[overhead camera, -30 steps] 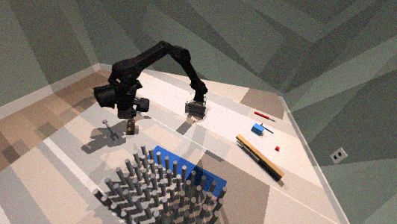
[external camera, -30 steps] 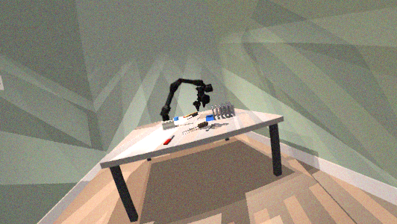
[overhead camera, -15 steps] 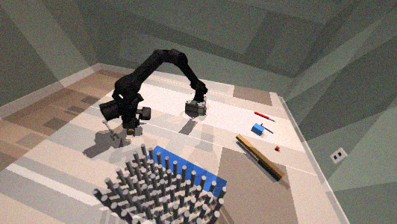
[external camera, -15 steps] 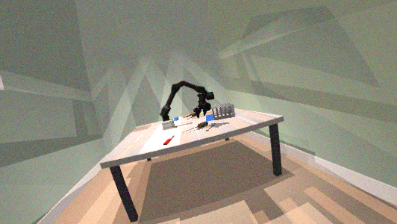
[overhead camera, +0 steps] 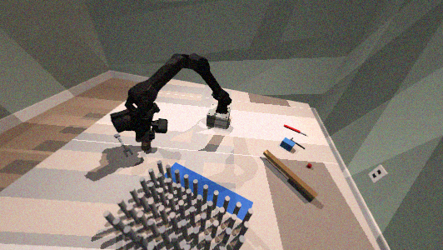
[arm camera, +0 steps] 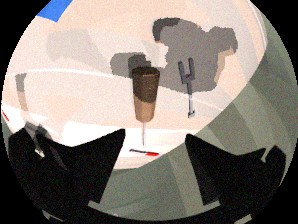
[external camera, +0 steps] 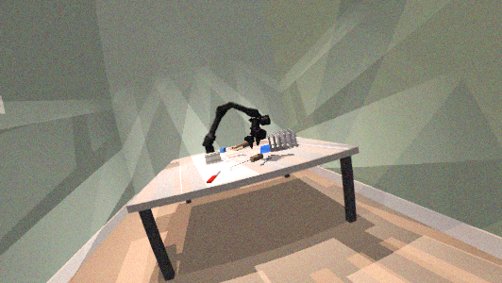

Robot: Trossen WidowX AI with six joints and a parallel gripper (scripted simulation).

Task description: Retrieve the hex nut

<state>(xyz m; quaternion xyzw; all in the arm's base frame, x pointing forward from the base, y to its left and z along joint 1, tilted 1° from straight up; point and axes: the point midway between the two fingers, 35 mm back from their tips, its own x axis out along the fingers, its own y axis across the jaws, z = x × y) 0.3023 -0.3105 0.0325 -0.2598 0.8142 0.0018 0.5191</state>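
The hook tool lies 90 mm behind my gripper tip, 70 mm below it and 50 mm to the right of it. From my gripper tip the other things lie so: blue taped strip 340 mm to the left, 160 mm ahead, 90 mm below; grey wrench 100 mm to the right, 80 mm below, 30 mm ahead; blue block 710 mm to the left, 160 mm behind, 70 mm below.
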